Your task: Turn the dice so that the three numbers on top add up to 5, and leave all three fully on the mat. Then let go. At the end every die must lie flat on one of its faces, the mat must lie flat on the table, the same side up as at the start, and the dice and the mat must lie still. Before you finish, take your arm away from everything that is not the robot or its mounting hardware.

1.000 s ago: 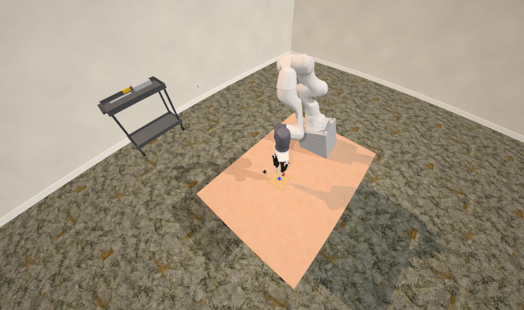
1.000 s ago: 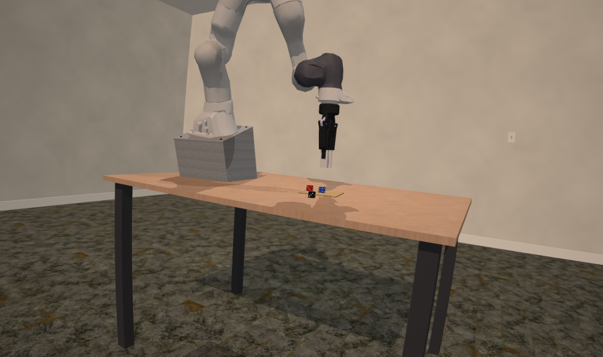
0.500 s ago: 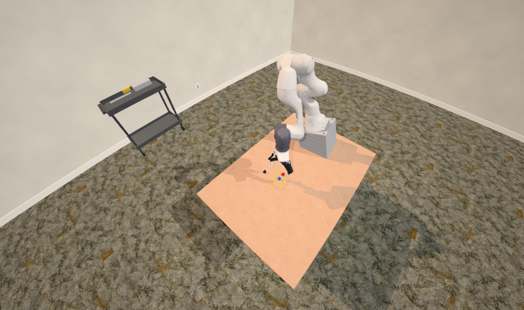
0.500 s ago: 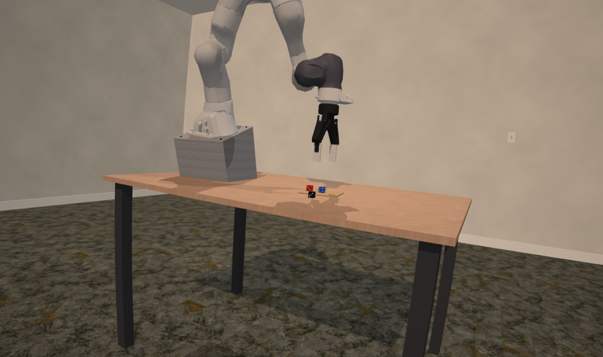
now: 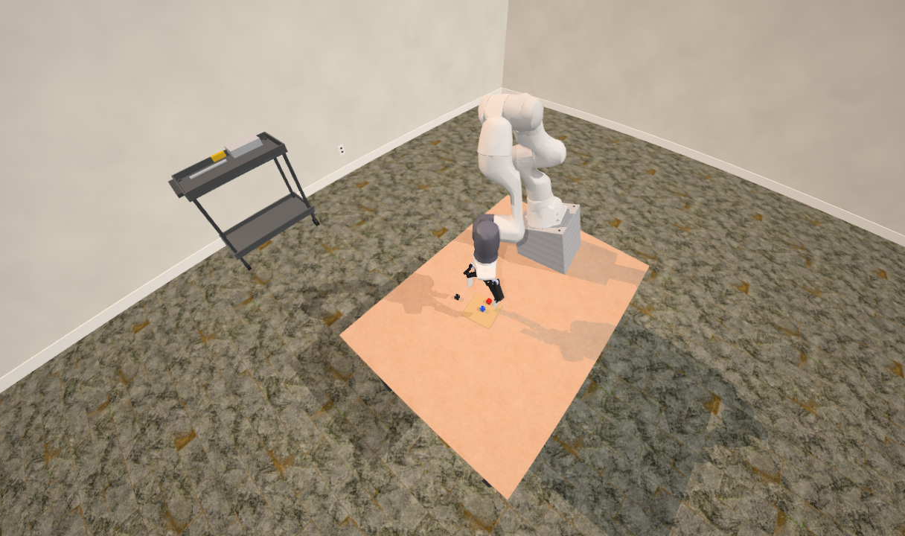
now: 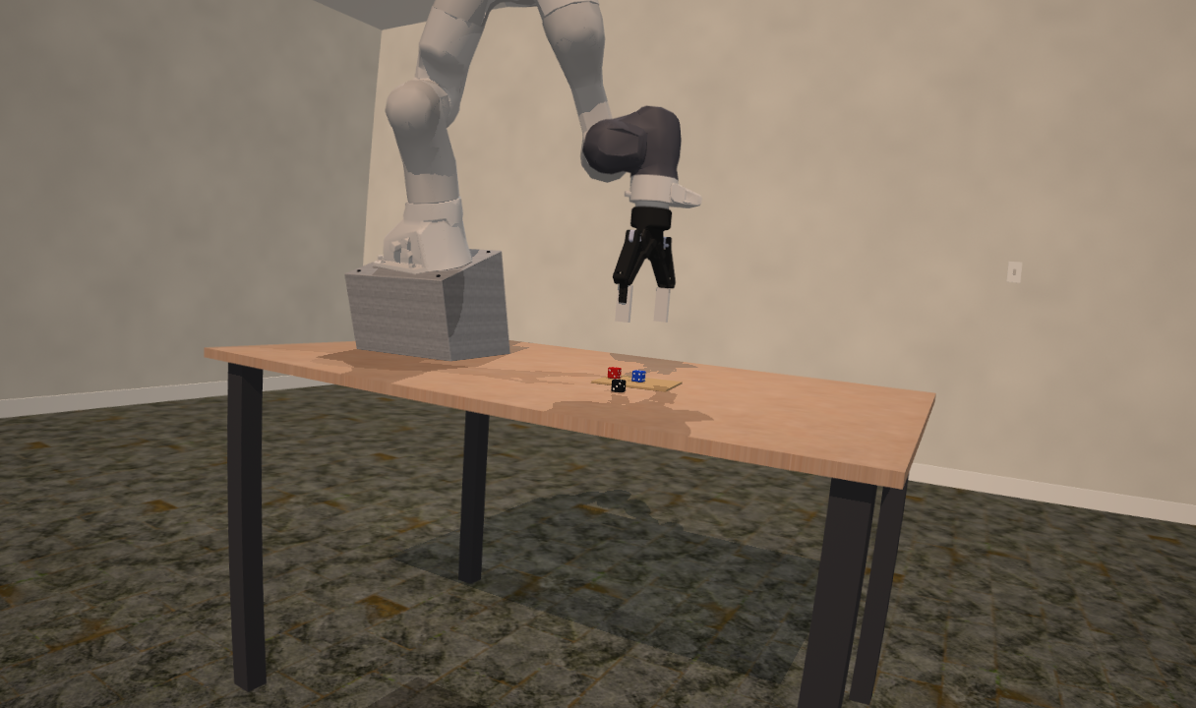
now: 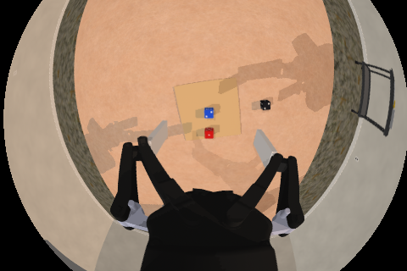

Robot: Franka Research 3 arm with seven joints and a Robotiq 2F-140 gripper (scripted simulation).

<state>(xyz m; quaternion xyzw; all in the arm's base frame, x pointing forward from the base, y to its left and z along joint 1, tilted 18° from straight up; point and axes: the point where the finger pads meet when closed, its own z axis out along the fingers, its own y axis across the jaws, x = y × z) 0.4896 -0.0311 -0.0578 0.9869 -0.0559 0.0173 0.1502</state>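
My gripper is now 130 mm to the left of the black die, 120 mm above it and 20 mm short of it. Round my hand: blue die: 110 mm below, 10 mm to the left; then tan mat: 120 mm below, 10 mm to the left; then red die: 110 mm below, 50 mm behind, 10 mm to the left.
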